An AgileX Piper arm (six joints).
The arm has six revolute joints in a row. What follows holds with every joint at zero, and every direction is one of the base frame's.
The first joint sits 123 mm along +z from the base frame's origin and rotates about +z.
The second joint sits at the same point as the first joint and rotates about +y.
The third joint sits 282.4 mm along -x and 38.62 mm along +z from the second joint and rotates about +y.
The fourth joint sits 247.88 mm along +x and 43.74 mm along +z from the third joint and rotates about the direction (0.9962, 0, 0.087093).
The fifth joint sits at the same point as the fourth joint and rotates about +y.
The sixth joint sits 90.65 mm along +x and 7.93 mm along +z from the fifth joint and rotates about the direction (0.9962, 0, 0.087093).
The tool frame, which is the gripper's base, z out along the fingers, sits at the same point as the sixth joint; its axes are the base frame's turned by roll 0, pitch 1.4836 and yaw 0 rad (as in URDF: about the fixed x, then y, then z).
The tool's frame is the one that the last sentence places.
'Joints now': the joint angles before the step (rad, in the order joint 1, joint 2, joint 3, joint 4, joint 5, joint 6). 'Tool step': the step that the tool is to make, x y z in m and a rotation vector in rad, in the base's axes. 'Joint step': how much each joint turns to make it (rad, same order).
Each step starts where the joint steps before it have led.
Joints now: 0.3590, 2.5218, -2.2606, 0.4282, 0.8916, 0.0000
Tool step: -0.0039, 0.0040, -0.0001, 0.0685, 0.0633, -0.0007
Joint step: -0.0023, 0.0027, 0.0001, 0.0848, 0.0365, 0.0000
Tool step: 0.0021, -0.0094, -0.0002, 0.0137, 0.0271, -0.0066
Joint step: -0.0216, 0.0004, -0.0002, 0.0233, 0.0272, -0.0072
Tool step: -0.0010, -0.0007, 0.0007, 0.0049, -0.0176, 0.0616
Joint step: -0.0054, -0.0004, 0.0008, 0.0327, 0.0187, -0.0800
